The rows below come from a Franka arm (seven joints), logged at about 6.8 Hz.
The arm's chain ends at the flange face. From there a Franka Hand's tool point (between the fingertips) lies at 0.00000 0.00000 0.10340 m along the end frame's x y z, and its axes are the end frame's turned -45 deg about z.
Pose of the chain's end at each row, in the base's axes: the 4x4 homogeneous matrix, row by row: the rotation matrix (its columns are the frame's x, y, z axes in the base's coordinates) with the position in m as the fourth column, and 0 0 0 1 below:
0.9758, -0.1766, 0.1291, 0.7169; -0.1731, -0.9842, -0.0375, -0.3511; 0.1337, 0.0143, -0.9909, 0.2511; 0, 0, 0, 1
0.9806, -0.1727, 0.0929, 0.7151; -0.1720, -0.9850, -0.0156, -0.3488; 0.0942, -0.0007, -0.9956, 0.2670; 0, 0, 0, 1
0.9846, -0.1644, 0.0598, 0.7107; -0.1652, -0.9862, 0.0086, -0.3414; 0.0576, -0.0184, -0.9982, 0.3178; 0, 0, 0, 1
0.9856, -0.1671, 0.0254, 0.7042; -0.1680, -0.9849, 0.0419, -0.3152; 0.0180, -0.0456, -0.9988, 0.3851; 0, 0, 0, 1
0.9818, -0.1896, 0.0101, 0.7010; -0.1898, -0.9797, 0.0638, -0.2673; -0.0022, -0.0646, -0.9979, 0.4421; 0, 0, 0, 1
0.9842, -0.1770, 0.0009, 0.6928; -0.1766, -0.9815, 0.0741, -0.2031; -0.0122, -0.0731, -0.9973, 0.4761; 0, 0, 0, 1
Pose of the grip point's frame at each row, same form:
0.8149, 0.5651, 0.1291, 0.7302; 0.5735, -0.8183, -0.0375, -0.3550; 0.0844, 0.1047, -0.9909, 0.1486; 0, 0, 0, 1
0.8155, 0.5713, 0.0929, 0.7247; 0.5749, -0.8181, -0.0156, -0.3504; 0.0671, 0.0661, -0.9956, 0.1641; 0, 0, 0, 1
0.8125, 0.5800, 0.0598, 0.7169; 0.5805, -0.8142, 0.0086, -0.3405; 0.0537, 0.0277, -0.9982, 0.2146; 0, 0, 0, 1
0.8151, 0.5788, 0.0254, 0.7068; 0.5776, -0.8152, 0.0419, -0.3109; 0.0450, -0.0195, -0.9988, 0.2818; 0, 0, 0, 1
0.8283, 0.5602, 0.0101, 0.7020; 0.5585, -0.8270, 0.0638, -0.2607; 0.0441, -0.0472, -0.9979, 0.3389; 0, 0, 0, 1
0.8211, 0.5708, 0.0009, 0.6929; 0.5692, -0.8189, 0.0741, -0.1954; 0.0431, -0.0603, -0.9973, 0.3730; 0, 0, 0, 1

